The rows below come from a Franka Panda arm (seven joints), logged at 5 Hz.
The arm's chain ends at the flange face. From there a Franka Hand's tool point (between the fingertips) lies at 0.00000 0.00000 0.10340 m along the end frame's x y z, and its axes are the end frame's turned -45 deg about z.
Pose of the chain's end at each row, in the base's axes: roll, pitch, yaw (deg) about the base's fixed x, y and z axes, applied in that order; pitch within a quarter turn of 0, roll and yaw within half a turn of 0; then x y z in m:
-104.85, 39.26, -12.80, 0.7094, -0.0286, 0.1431
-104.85, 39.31, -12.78, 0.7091, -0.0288, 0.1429
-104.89, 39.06, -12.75, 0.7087, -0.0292, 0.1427
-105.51, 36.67, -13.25, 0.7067, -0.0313, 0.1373
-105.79, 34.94, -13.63, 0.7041, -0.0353, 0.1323
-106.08, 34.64, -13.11, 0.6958, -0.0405, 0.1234
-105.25, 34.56, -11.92, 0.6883, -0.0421, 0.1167
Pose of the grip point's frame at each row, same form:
-101.48, -4.69, -2.32, 0.7152, 0.0726, 0.1226
-101.48, -4.64, -2.30, 0.7148, 0.0724, 0.1224
-101.55, -4.88, -2.24, 0.7144, 0.0720, 0.1221
-102.48, -7.14, -2.26, 0.7135, 0.0695, 0.1151
-103.04, -8.79, -2.40, 0.7119, 0.0652, 0.1092
-103.34, -9.04, -1.67, 0.7025, 0.0600, 0.0998
-102.68, -9.25, -1.06, 0.6938, 0.0587, 0.0943

